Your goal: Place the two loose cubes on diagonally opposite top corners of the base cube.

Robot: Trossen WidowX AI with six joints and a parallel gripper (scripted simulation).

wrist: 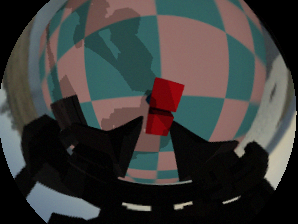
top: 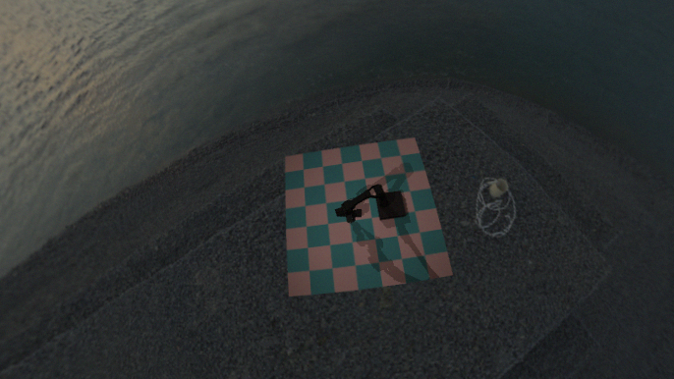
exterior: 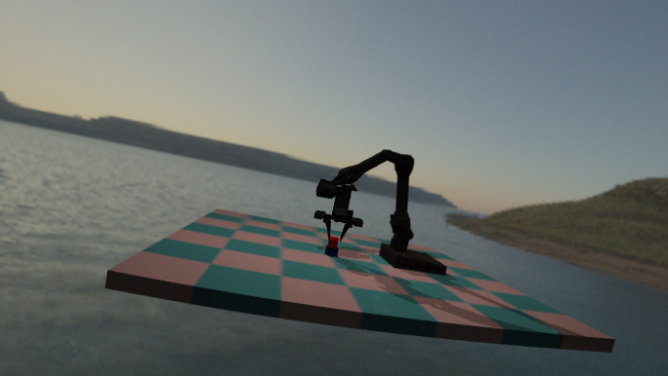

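My gripper tip is now 1 cm short of the blue cube, 2 cm to the right of it and 4 cm above it.
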